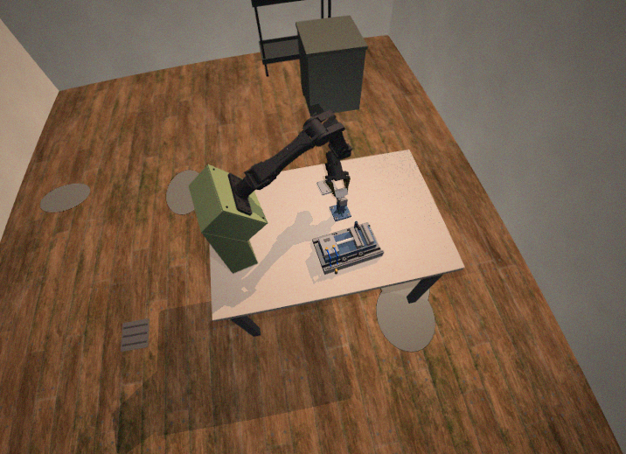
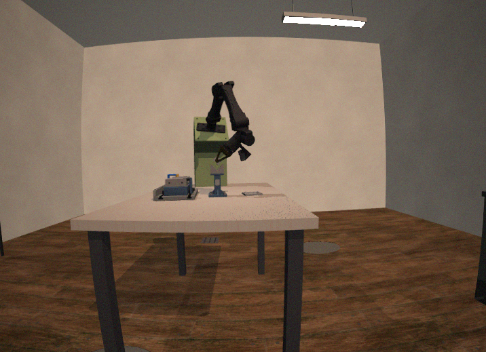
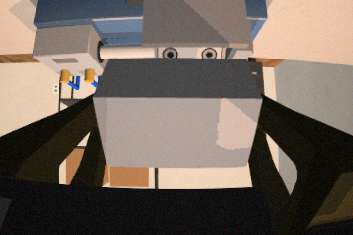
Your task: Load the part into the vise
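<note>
The part is right at my hand. Also, from my hand: moving jaw 200 mm to the right, 100 mm below, 20 mm ahead; dark work stop rod 150 mm to the right, 90 mm below, 50 mm ahead; grey jaw 190 mm to the right, 100 mm below, 80 mm ahead.
</note>
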